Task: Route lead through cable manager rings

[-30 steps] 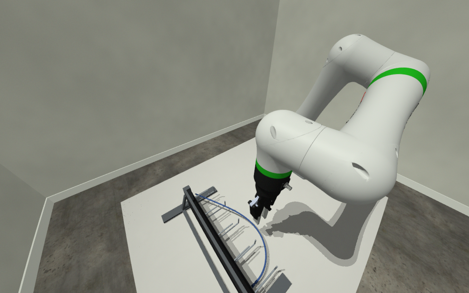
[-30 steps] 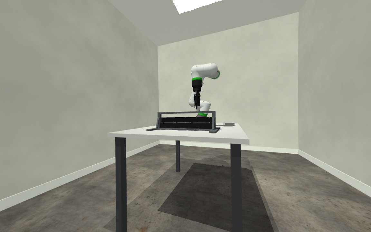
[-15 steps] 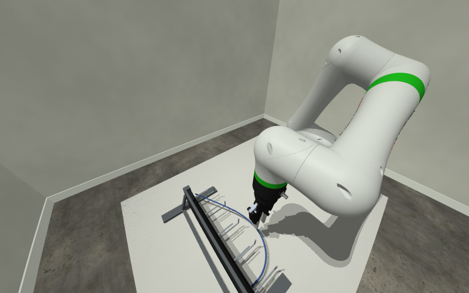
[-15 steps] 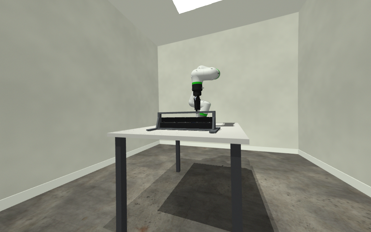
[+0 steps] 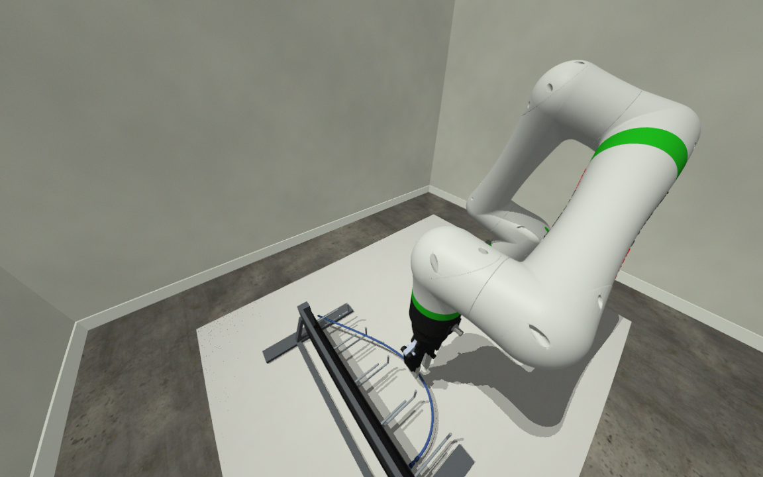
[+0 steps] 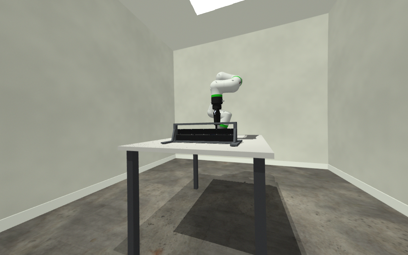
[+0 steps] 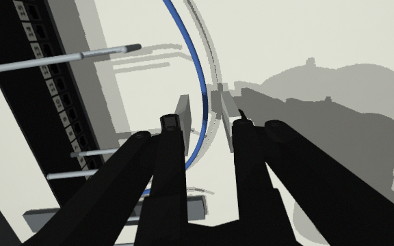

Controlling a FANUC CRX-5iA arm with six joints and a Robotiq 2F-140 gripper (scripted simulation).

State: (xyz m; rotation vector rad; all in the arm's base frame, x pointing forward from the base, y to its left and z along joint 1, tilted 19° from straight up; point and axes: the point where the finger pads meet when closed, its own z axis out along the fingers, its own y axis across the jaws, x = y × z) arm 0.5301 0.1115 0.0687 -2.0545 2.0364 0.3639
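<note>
The rack lies 17 cm ahead of my hand, 5 cm to the right of it and 2 cm below it.
</note>
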